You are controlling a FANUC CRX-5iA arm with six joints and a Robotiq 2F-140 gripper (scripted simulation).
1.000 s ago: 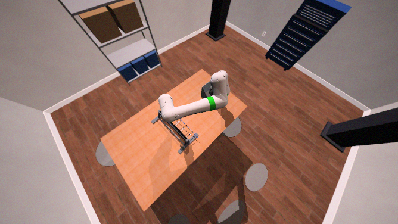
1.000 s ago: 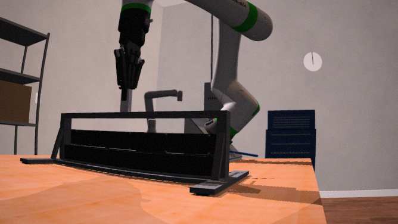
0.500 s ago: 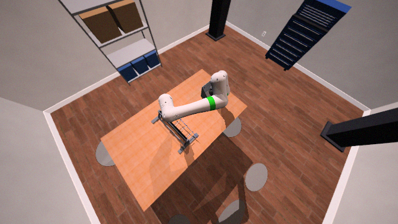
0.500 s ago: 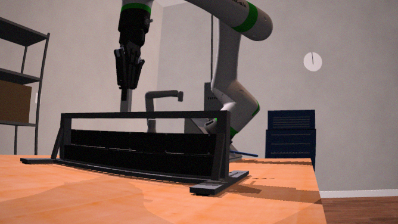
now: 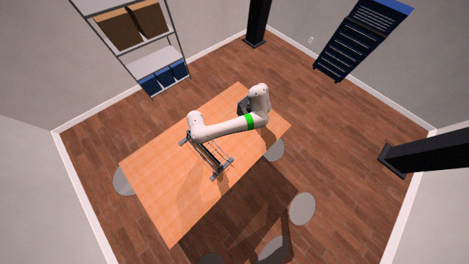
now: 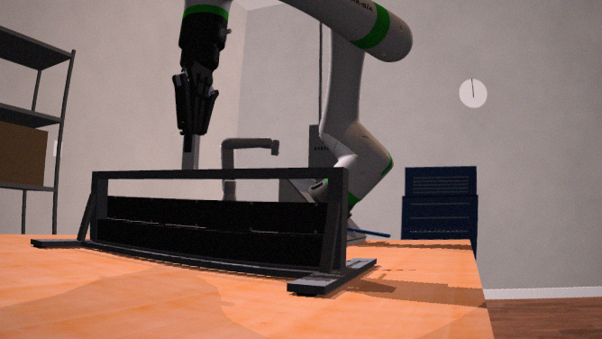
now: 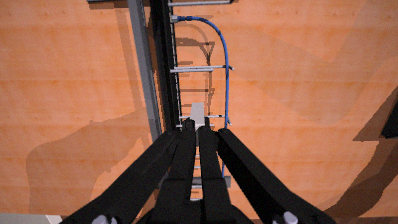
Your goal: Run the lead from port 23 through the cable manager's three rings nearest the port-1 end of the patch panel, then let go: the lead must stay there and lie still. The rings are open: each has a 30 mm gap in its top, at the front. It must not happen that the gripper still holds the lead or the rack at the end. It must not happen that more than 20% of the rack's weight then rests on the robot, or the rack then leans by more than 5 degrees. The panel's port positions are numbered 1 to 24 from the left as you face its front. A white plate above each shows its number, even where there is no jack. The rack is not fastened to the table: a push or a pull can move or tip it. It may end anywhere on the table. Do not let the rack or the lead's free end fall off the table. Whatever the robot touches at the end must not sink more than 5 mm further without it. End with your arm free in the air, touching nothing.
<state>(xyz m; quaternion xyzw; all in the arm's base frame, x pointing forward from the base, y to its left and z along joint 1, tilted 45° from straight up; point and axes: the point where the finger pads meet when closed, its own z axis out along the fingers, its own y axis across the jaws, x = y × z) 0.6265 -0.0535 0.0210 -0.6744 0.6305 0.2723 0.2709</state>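
Right now the patch panel is 60 mm ahead of my hand, 50 mm to the left of it and 110 mm below it.
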